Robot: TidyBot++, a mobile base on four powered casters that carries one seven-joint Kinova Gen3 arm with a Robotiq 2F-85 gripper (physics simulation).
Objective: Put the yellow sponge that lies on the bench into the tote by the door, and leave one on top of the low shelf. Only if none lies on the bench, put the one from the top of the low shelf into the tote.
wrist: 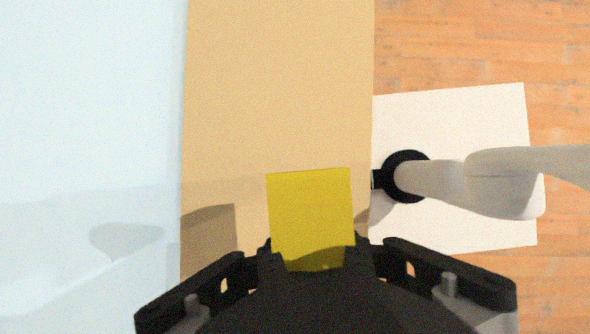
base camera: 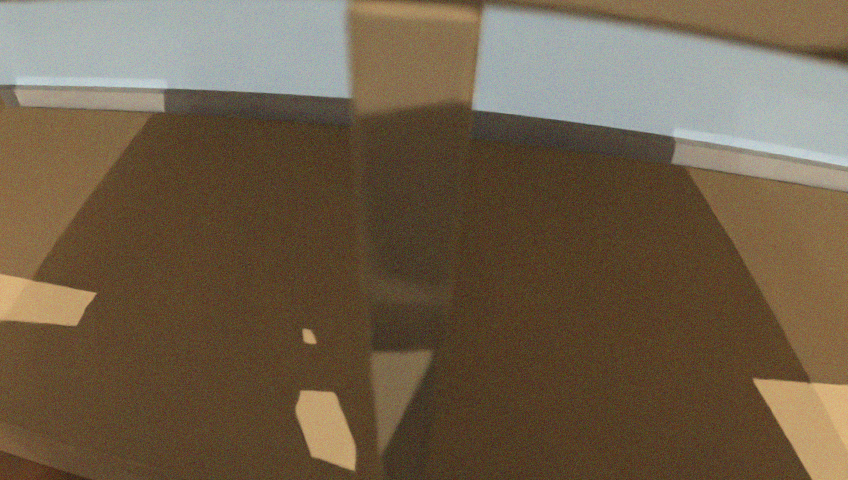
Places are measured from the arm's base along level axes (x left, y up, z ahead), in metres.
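Pixels of known places: arm's base, link origin: (wrist: 409,176).
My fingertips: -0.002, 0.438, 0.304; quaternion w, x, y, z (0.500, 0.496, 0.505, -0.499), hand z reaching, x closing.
For each thing: its top centre in the pictures, then the offset to it from my fingertips, as dx, dy, dz. "pt": a spot on its surface instead. Level surfaces: height alone.
- yellow sponge, top centre: (wrist: 314,265) -0.006, +0.058, +0.000
- long light-wood top, surface height: dy -0.224
- lower board, surface height: dy -0.755
- upright divider, surface spot: (base camera: 416,178) pt +0.006, -0.538, -0.120
- Orange plank floor, surface height: dy -0.834
My gripper (wrist: 311,238) is shut on a yellow sponge (wrist: 310,212), which sticks out beyond the fingertips at the lower middle of the wrist view. Below it is a long light-wood top (wrist: 280,90), running along the pale wall; the gap between sponge and top is hard to judge. In the base camera view, wooden furniture with a lower board (base camera: 238,237) and an upright divider (base camera: 416,178) stands close in front; it looks like the low shelf, though I cannot be sure. The tote does not show in either view, nor does a second sponge.
The pale wall (wrist: 90,100) (base camera: 178,41) stands right behind the furniture. My white base (wrist: 450,120), with the grey arm (wrist: 505,185) above it, stands close against the front edge of the wooden top. Orange plank floor (wrist: 480,40) lies around the base.
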